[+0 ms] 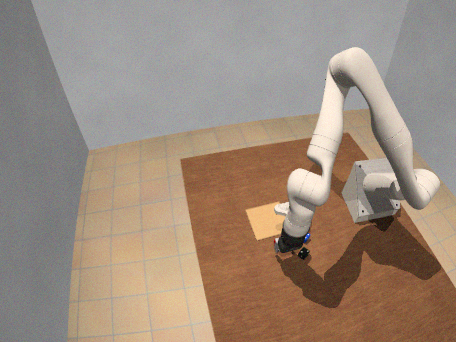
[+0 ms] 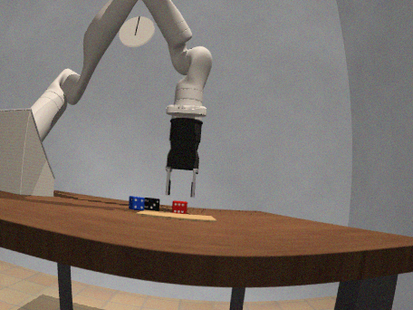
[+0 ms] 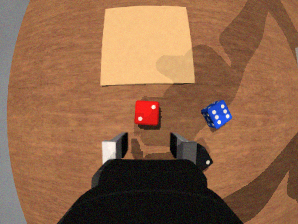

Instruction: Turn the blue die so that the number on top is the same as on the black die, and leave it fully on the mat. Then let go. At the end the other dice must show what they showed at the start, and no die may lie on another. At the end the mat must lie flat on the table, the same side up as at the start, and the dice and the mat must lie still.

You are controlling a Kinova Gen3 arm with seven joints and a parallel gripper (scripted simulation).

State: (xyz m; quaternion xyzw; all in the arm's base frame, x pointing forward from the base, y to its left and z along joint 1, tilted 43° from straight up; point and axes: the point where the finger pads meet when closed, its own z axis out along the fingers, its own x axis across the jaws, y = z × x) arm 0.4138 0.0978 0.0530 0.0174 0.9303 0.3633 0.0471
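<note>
Right now my hand is 4 cm above the red die and 3 cm to the left of it. Round my hand: black die 7 cm behind, 4 cm below, 3 cm to the left; tan mat 15 cm to the right, 6 cm below; blue die 10 cm behind, 4 cm below, 3 cm to the right.
</note>
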